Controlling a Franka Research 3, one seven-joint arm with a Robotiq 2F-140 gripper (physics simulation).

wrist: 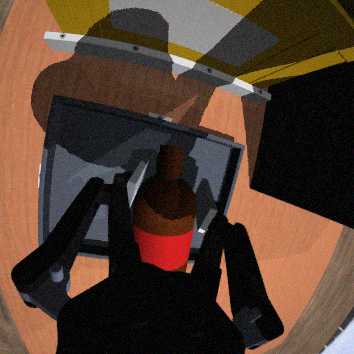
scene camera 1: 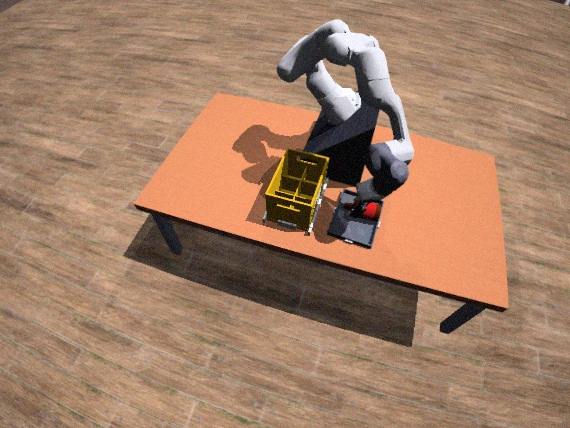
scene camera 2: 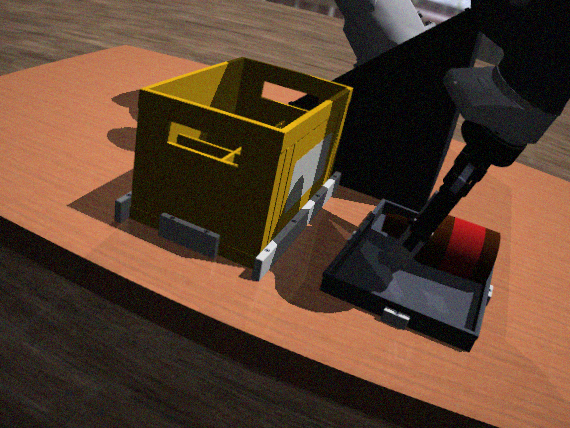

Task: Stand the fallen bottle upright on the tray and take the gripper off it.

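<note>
The brown bottle with a red band point(scene camera 1: 371, 210) point(scene camera 2: 465, 245) point(wrist: 164, 249) lies on its side on the dark grey tray point(scene camera 1: 353, 233) point(scene camera 2: 435, 297) point(wrist: 65, 165). Its neck points toward the tray side that faces the crate. My gripper point(scene camera 1: 357, 209) point(scene camera 2: 411, 242) point(wrist: 171, 178) reaches down at a slant, with one finger on each side of the bottle's shoulder. The fingers are partly closed and shut on the bottle. In scene camera 2 a finger hides part of the bottle's shoulder. The bottle's base end is hidden behind the gripper body in the wrist view.
A yellow divided crate point(scene camera 1: 290, 215) point(scene camera 2: 200, 185) point(wrist: 75, 15) stands beside the tray, with low grey brackets point(scene camera 2: 187, 235) point(wrist: 135, 49) around its foot. The black robot pedestal point(scene camera 1: 350, 155) point(scene camera 2: 395, 125) point(wrist: 310, 150) stands behind the crate and tray. The tray has low raised walls.
</note>
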